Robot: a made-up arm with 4 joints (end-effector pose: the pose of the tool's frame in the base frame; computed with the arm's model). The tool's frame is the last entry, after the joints. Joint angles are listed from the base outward.
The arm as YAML. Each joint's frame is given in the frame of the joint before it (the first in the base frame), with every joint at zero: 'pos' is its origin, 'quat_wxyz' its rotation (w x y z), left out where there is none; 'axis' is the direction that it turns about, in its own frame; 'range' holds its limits. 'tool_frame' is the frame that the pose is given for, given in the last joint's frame.
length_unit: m
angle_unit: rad
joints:
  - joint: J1
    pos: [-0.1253, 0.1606, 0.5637]
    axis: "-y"
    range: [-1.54, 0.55]
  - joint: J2
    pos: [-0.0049, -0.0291, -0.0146]
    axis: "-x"
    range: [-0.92, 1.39]
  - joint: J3
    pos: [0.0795, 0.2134, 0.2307]
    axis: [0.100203, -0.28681, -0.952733]
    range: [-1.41, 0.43]
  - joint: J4
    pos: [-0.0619, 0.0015, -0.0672]
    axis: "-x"
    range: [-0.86, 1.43]
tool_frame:
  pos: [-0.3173, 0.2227, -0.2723]
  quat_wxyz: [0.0, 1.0, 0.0, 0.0]
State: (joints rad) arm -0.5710 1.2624 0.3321 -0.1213
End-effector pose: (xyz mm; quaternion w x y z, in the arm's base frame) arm -595.0 212.6 155.3 0.5234 0.8436 0.0588 -0.1049
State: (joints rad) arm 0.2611 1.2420 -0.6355 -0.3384
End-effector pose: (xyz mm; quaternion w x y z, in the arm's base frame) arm -498.9 254.7 250.9 0.4581 0.8695 0.0869 -0.1627
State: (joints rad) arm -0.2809 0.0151 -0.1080 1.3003
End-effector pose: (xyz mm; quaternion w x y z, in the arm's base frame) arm -440.7 99.7 525.6 0.6016 0.7818 0.1360 -0.0919
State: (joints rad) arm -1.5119 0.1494 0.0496 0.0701
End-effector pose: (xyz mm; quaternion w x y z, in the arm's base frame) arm -348.2 544.9 840.5 0.0939 0.7287 0.0564 -0.6760
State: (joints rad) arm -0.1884 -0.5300 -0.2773 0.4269
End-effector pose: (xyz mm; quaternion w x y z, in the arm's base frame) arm -472.4 367.1 583.8 0.0497 -0.9878 -0.1310 0.0678
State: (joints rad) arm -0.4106 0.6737 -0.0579 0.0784
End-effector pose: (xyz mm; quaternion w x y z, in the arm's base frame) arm -560.5 363.1 368.1 0.3571 0.9059 0.0988 -0.2050
